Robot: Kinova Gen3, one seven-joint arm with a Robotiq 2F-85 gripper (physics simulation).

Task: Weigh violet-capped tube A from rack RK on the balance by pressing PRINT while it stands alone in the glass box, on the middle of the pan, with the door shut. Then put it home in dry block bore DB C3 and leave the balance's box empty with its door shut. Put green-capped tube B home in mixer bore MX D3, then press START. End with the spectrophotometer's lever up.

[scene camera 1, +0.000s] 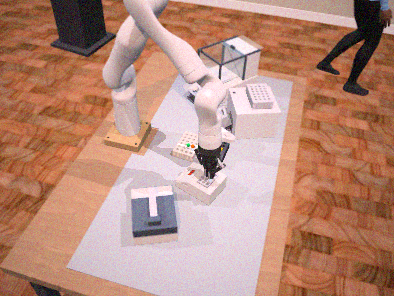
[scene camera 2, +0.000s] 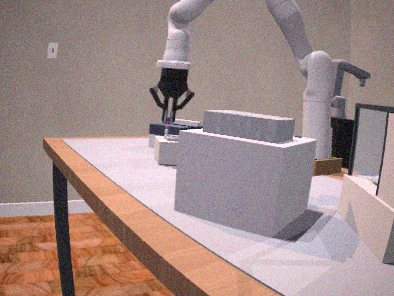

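My gripper (scene camera 1: 209, 175) (scene camera 2: 169, 116) points down over a small white block with a red display (scene camera 1: 191, 187) (scene camera 2: 165, 151). It is shut on violet-capped tube A (scene camera 2: 168, 120), whose clear body reaches down to the block's top; whether it sits in a bore, and which, I cannot tell. Green-capped tube B (scene camera 1: 188, 145) stands in the cream rack (scene camera 1: 180, 151), left of the gripper in scene camera 1. The balance's glass box (scene camera 1: 245, 63) (scene camera 2: 354, 142) stands at the far end; its door's state is unclear. The spectrophotometer's lever cannot be made out.
An orange-capped tube (scene camera 1: 193, 146) stands beside tube B. A large white box (scene camera 1: 255, 122) (scene camera 2: 230, 185) carries a grid-holed block (scene camera 1: 260, 96) (scene camera 2: 247, 126). A dark-blue-topped device (scene camera 1: 167, 215) stands at the near left in scene camera 1. A dark device is partly hidden behind the gripper.
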